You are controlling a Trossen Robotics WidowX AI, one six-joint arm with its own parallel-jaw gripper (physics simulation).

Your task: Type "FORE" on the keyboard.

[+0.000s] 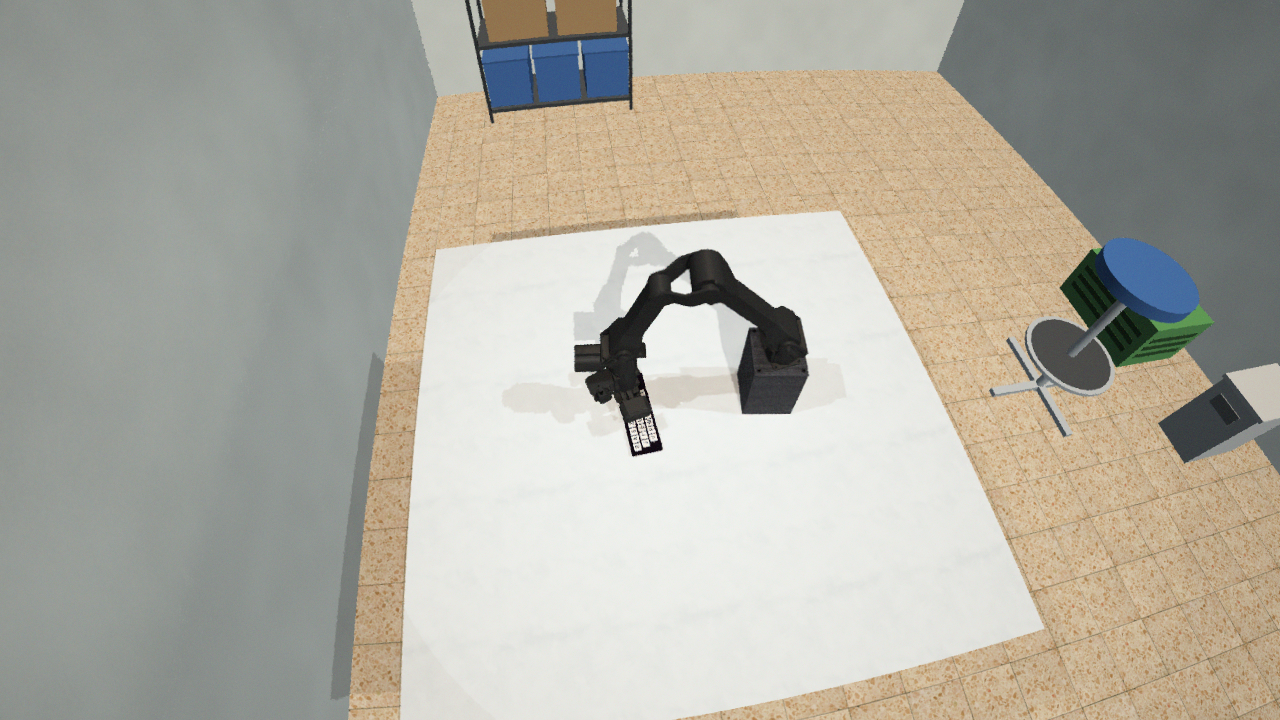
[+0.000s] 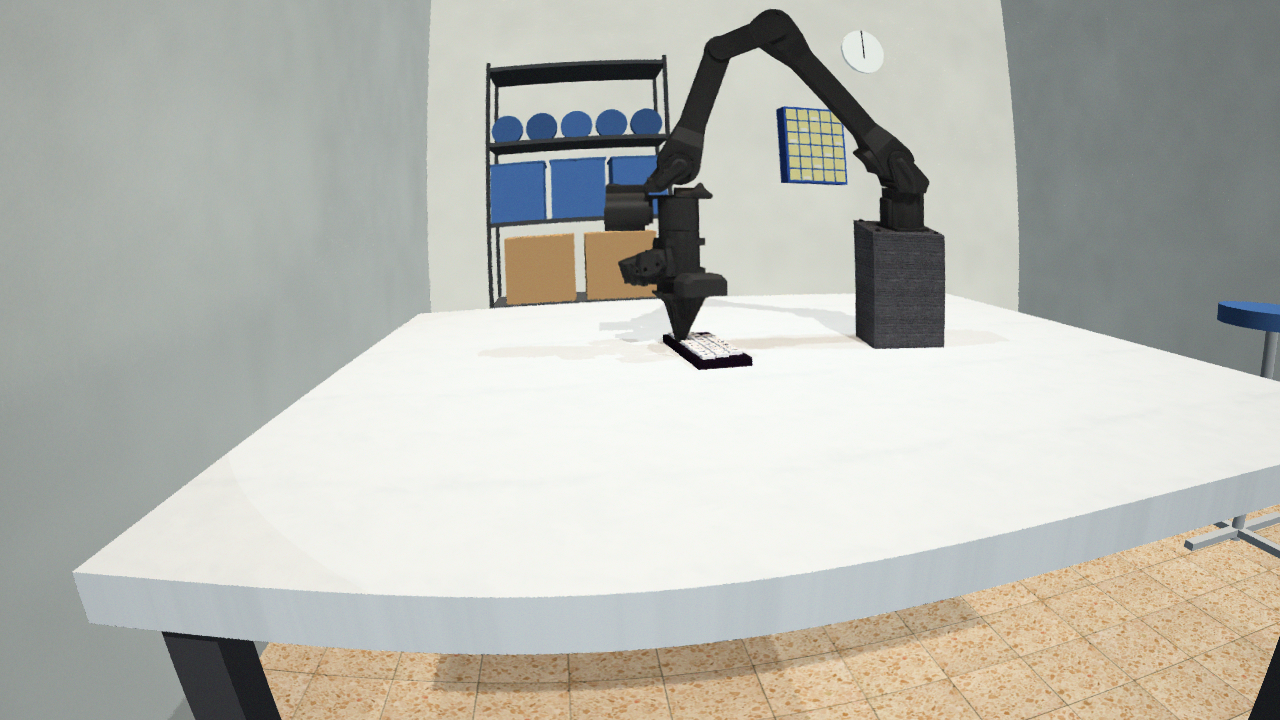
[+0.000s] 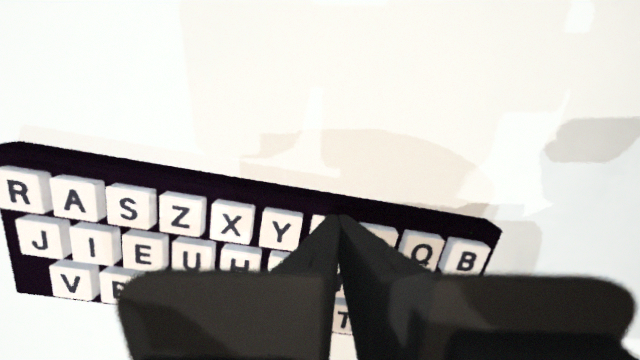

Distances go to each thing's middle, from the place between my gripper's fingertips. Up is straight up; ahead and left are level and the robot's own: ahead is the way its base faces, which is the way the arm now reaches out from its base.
Scene:
Right now the keyboard (image 2: 743,360) is 20 mm behind my hand and 30 mm to the left of it.

